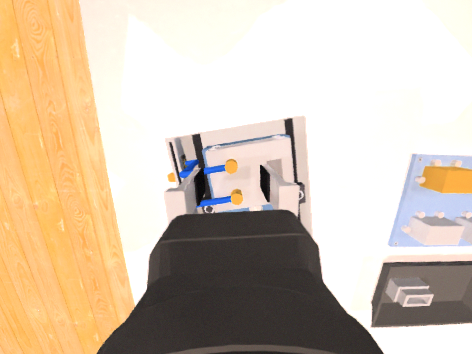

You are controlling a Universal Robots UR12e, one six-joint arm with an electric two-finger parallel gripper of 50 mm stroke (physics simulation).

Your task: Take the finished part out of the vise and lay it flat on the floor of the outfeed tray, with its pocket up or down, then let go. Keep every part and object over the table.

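Places are measured from the arm's base along level axes (x ahead, y left, z up), in millimetres.
Where they show: gripper, fingertip midpoint: (232, 178).
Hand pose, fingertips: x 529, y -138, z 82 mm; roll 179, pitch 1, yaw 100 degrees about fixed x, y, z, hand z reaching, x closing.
Things, the pixels of their top centre, and the offset from my fingertips. "spot": a spot on its surface instead.
- vise, middle of its top: (259, 253) 97 mm ahead, 45 mm left, 28 mm down
- light grey base plate, surface spot: (304, 150) spot: 26 mm back, 102 mm left, 107 mm down
- dark outfeed tray, surface spot: (450, 314) spot: 248 mm ahead, 470 mm left, 96 mm down
- grey piece, middle of its top: (418, 300) 202 mm ahead, 360 mm left, 80 mm down
- light blue board, surface spot: (407, 200) spot: 32 mm ahead, 303 mm left, 119 mm down
- orange block, middle of its top: (463, 182) 16 mm back, 342 mm left, 83 mm down
The vise (245, 142) shows blue edges around a pale grey middle, on a light grey base plate (304, 150) with black slots. The finished part cannot be told apart from the pale surfaces of the vise, and the near side is hidden by the black gripper body. My gripper (232, 178) is open and empty, its dark-padded fingers apart over the vise area. The dark outfeed tray (450, 314) is at the lower right, with a grey piece (400, 288) with a rectangular opening inside, left of its middle.
Blue rods with orange knobs (231, 166) (236, 196) reach in from the left between the fingers. A light blue board (407, 200) at the right holds an orange block (447, 180) and grey blocks (436, 230). A wood-plank surface (50, 150) runs along the left.
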